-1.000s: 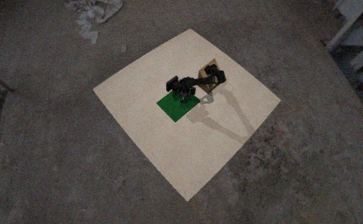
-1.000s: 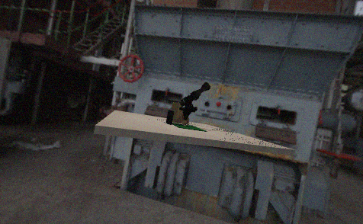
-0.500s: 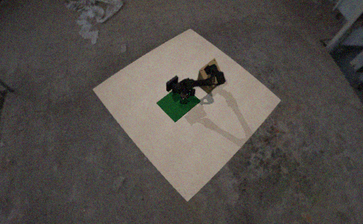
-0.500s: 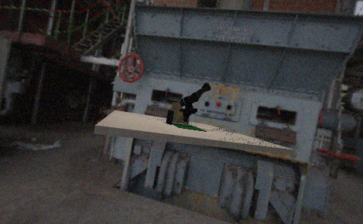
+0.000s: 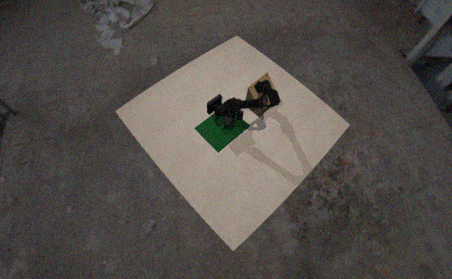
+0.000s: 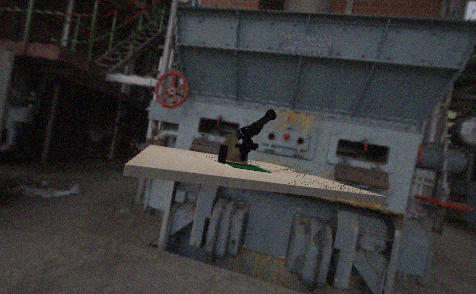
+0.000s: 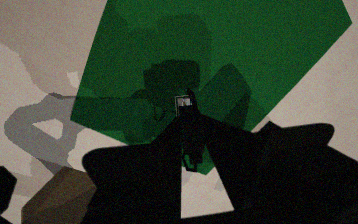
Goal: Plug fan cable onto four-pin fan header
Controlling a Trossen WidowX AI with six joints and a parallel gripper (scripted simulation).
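Now: the black plug 10 mm above my gripper tip. The rest, counted from my gripper tip: black fan: 140 mm to the right, 30 mm behind, 20 mm above; then green board: 60 mm below, 50 mm ahead, 10 mm to the right.
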